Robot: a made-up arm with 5 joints.
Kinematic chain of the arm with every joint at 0, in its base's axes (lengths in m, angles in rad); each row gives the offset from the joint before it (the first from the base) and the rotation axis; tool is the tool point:
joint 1: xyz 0 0 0.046 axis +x
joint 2: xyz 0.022 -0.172 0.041 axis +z
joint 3: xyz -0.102 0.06 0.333 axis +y
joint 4: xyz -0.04 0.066 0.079 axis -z
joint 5: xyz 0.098 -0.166 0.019 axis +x
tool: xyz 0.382 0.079 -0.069
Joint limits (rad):
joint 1: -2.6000..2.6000
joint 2: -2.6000..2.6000
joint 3: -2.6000..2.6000
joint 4: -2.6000..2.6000
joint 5: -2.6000..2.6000
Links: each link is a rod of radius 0.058 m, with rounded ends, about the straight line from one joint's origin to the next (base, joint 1, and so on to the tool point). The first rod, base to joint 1, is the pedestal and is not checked.
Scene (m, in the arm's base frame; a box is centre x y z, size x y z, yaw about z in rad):
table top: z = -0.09
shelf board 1: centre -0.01 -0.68 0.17 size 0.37 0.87 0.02 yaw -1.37
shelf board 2: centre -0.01 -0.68 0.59 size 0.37 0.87 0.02 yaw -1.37
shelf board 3: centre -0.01 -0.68 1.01 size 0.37 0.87 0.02 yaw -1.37
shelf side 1: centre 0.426 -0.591 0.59 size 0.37 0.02 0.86 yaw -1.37
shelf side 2: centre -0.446 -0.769 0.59 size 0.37 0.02 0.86 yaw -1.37
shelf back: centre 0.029 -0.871 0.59 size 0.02 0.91 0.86 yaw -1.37
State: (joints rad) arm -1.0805 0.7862 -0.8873 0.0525 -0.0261
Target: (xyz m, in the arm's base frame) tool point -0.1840 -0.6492 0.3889
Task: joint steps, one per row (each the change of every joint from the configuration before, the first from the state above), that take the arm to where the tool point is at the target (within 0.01 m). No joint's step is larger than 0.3 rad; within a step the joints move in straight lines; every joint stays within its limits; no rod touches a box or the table.
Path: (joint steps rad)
1: 0.1847 -0.2399 -0.1937 0.2930 0.0497
2: 0.1847 -0.2399 -0.1937 0.2929 0.0497
3: 0.1847 -0.2399 -0.1937 0.2930 0.0496
4: 0.1848 -0.2399 -0.1936 0.2930 0.0497
5: 0.1847 -0.2399 -0.1937 0.2930 0.0497
6: 0.1918 0.1361 0.0151 -0.2217 0.0121
7: 0.1919 0.1361 0.0152 -0.2217 0.0121
8: 0.1919 0.1362 0.0152 -0.2216 0.0121

